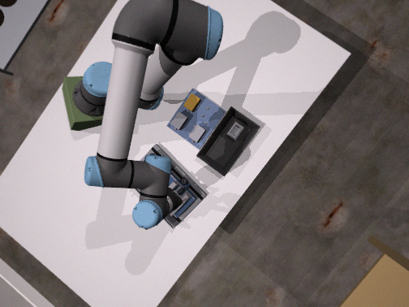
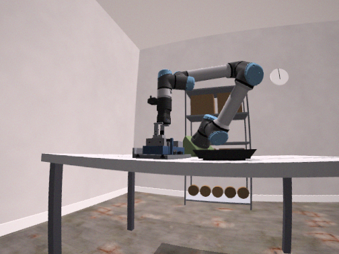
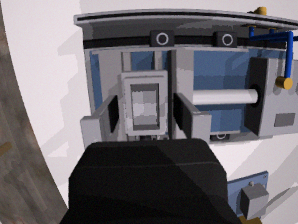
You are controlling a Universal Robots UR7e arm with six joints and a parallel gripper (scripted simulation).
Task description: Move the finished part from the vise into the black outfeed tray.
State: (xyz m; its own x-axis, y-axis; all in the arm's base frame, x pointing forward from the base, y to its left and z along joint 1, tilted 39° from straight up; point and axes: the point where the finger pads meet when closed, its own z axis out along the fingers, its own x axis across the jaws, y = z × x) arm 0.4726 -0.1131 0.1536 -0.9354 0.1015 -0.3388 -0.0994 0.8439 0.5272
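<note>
Now: hand 8 cm above the blue vise, 7 cm past it and 1 cm to the left of it. From my hand the other things lie so: grey block 23 cm to the left, 14 cm behind, 10 cm below; blue fixture plate 26 cm to the left, 20 cm behind, 12 cm below; brass block 29 cm to the left, 25 cm behind, 10 cm below.
</note>
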